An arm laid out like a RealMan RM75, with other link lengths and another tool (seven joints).
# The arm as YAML. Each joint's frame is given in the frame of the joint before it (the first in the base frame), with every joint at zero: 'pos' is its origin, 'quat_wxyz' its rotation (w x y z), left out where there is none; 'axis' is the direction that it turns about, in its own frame. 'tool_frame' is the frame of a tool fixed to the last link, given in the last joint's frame.
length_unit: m
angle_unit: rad
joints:
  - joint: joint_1
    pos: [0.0, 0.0, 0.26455]
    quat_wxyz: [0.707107, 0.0, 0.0, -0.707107]
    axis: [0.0, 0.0, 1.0]
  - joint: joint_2
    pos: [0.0, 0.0, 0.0]
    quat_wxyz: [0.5, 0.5, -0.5, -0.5]
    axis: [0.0, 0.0, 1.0]
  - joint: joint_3
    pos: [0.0, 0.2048, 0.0]
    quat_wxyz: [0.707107, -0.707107, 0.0, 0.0]
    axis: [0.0, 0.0, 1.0]
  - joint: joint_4
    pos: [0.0, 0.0, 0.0]
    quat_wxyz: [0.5, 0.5, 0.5, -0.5]
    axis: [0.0, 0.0, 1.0]
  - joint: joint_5
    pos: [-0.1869, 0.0, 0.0]
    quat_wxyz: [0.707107, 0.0, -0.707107, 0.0]
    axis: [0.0, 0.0, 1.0]
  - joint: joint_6
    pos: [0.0, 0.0, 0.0]
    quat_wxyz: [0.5, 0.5, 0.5, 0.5]
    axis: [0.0, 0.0, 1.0]
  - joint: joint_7
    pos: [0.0, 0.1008, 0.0]
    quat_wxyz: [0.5, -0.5, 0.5, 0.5]
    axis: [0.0, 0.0, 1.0]
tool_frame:
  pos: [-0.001, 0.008, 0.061]
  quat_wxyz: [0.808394, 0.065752, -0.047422, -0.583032]
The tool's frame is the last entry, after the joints.
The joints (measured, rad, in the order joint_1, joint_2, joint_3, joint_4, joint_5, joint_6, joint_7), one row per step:
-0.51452 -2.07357 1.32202 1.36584 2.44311 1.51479 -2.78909
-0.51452 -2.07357 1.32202 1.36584 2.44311 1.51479 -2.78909
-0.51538 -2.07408 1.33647 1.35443 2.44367 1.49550 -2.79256
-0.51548 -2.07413 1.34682 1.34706 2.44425 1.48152 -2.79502
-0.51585 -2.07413 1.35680 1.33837 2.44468 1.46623 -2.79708
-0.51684 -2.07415 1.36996 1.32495 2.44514 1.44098 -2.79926
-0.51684 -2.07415 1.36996 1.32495 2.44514 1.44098 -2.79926
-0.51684 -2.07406 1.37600 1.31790 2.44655 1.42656 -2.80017
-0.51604 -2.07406 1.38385 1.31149 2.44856 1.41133 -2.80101
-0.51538 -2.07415 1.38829 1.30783 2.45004 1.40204 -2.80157
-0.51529 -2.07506 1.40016 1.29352 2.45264 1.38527 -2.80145
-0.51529 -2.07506 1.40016 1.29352 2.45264 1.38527 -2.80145
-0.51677 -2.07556 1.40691 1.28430 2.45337 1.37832 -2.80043
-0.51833 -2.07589 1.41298 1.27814 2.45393 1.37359 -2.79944
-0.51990 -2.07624 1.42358 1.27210 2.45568 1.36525 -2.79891
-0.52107 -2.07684 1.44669 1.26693 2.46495 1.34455 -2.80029
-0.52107 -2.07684 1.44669 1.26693 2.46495 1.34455 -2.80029
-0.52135 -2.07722 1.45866 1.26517 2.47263 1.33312 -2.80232
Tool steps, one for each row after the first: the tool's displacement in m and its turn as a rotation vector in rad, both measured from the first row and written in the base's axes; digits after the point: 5 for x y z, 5 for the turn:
0.00000 0.00000 0.00000 0.00000 0.00000 0.00000
-0.00045 0.00083 -0.00328 0.00181 0.00258 -0.00101
-0.00088 0.00144 -0.00543 0.00389 0.00487 -0.00199
-0.00145 0.00221 -0.00761 0.00668 0.00686 -0.00278
-0.00225 0.00389 -0.01055 0.01392 0.00880 -0.00486
-0.00225 0.00389 -0.01055 0.01392 0.00880 -0.00486
-0.00303 0.00498 -0.01180 0.01969 0.01058 -0.00559
-0.00390 0.00591 -0.01325 0.02521 0.01351 -0.00732
-0.00447 0.00650 -0.01406 0.02898 0.01530 -0.00823
-0.00641 0.00660 -0.01729 0.02825 0.02045 -0.00742
-0.00641 0.00660 -0.01729 0.02825 0.02045 -0.00742
-0.00728 0.00638 -0.01937 0.02452 0.02351 -0.00762
-0.00762 0.00616 -0.02101 0.02087 0.02638 -0.00943
-0.00775 0.00602 -0.02322 0.01755 0.03160 -0.01444
-0.00776 0.00654 -0.02671 0.01844 0.04647 -0.02891
-0.00776 0.00654 -0.02671 0.01844 0.04647 -0.02891
-0.00803 0.00700 -0.02825 0.02088 0.05628 -0.03626

